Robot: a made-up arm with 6 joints.
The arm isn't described. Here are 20 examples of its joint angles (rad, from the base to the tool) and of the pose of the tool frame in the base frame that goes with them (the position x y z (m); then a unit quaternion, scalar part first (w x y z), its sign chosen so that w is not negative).
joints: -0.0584 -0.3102 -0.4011 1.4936 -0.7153 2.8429
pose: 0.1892 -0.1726 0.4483 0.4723 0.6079 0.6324 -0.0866
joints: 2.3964 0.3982 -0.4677 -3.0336 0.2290 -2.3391
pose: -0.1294 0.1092 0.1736 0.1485 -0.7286 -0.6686 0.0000
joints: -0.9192 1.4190 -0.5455 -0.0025 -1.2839 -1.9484
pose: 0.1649 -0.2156 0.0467 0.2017 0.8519 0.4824 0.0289
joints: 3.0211 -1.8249 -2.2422 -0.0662 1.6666 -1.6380
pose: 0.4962 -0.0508 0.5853 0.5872 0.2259 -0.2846 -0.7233
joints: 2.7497 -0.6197 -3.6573 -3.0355 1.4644 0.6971
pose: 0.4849 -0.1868 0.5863 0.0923 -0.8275 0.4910 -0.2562
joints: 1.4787 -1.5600 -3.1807 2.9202 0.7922 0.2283
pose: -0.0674 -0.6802 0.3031 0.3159 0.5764 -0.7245 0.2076
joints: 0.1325 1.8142 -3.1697 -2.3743 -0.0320 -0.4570
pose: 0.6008 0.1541 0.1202 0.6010 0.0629 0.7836 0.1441
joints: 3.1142 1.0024 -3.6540 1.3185 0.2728 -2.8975
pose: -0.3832 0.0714 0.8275 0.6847 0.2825 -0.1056 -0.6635
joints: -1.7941 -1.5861 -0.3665 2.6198 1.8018 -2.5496
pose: 0.0841 0.0339 0.6742 0.5370 0.1316 0.3657 0.7487
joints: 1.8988 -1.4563 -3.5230 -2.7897 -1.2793 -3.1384
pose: 0.1019 -0.4637 0.4548 0.7716 0.3005 0.1182 -0.5480
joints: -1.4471 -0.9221 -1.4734 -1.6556 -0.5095 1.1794
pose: 0.1492 0.0275 0.8019 0.6803 0.4386 0.0330 0.5862
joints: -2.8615 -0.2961 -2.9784 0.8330 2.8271 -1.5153
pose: 0.0432 -0.0929 0.7740 0.1866 0.9484 -0.2409 -0.0876
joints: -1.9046 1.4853 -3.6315 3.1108 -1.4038 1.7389
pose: -0.1578 -0.4415 0.3257 0.3602 0.9018 -0.2344 -0.0450
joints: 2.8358 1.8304 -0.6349 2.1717 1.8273 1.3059
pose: -0.0508 -0.1148 -0.0307 0.5401 0.6023 -0.5875 -0.0181
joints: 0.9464 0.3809 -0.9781 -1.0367 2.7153 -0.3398
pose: 0.2375 0.1144 0.4210 0.6973 0.3658 0.2212 -0.5754
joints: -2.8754 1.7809 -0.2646 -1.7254 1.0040 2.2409
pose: 0.1207 0.0891 0.1420 0.3760 -0.2389 0.7228 0.5283
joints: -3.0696 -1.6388 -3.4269 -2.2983 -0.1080 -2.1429
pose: 0.6329 -0.0405 0.2621 0.3729 0.6327 0.4879 0.4718
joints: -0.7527 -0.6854 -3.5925 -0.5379 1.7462 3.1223
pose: -0.3429 0.2190 0.7818 0.8390 0.3498 0.1757 -0.3780
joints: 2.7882 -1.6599 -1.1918 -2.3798 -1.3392 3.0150
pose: 0.1314 -0.1585 0.5194 0.6952 0.1086 -0.6920 0.1611
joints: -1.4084 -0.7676 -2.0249 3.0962 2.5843 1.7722
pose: -0.0394 0.2841 0.8223 0.4309 -0.8982 0.0401 0.0769
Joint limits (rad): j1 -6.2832..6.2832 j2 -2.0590..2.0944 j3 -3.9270..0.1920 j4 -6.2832..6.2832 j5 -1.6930..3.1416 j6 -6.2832..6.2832
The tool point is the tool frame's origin. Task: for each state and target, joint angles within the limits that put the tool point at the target. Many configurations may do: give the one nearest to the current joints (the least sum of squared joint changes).
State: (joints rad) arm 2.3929 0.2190 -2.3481 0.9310 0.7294 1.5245
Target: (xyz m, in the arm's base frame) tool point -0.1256 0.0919 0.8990
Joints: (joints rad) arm 2.2251 -0.5889 -1.8183 0.7783 1.0522 1.5245
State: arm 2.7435 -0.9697 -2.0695 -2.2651 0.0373 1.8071
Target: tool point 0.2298 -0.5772 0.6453
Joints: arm 1.9684 -1.3592 -2.7333 -2.2007 0.5771 1.8071
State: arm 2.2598 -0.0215 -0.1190 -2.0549 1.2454 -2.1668
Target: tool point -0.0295 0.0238 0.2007
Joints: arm 2.2723 -0.0963 0.1920 -2.1051 0.6139 -2.1668
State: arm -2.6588 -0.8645 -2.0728 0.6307 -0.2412 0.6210
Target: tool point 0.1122 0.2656 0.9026
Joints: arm -2.3289 -0.9042 -2.0308 0.7890 -0.3810 0.6210
